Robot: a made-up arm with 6 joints. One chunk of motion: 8 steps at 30 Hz.
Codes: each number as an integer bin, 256 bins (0 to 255) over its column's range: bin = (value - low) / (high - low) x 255, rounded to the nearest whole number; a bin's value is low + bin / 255 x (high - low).
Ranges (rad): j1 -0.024..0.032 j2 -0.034..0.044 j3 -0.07..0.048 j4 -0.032..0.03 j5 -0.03..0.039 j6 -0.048..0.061
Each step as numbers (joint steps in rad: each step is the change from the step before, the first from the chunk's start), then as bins.
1 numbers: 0.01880 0.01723 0.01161 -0.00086 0.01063 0.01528
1 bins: 195 167 176 128 150 148
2 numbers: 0.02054 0.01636 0.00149 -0.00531 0.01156 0.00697
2 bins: 203 165 154 110 154 129
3 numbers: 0.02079 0.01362 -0.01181 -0.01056 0.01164 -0.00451
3 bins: 204 156 126 88 154 102
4 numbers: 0.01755 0.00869 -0.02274 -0.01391 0.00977 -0.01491
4 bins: 189 140 102 74 147 77
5 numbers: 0.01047 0.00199 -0.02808 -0.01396 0.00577 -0.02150
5 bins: 157 118 91 74 132 62
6 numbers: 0.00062 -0.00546 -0.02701 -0.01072 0.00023 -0.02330
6 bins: 112 93 93 88 112 58
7 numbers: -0.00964 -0.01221 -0.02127 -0.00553 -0.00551 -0.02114
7 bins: 65 71 105 109 91 63
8 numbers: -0.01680 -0.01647 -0.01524 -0.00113 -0.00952 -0.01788
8 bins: 33 57 118 127 76 70
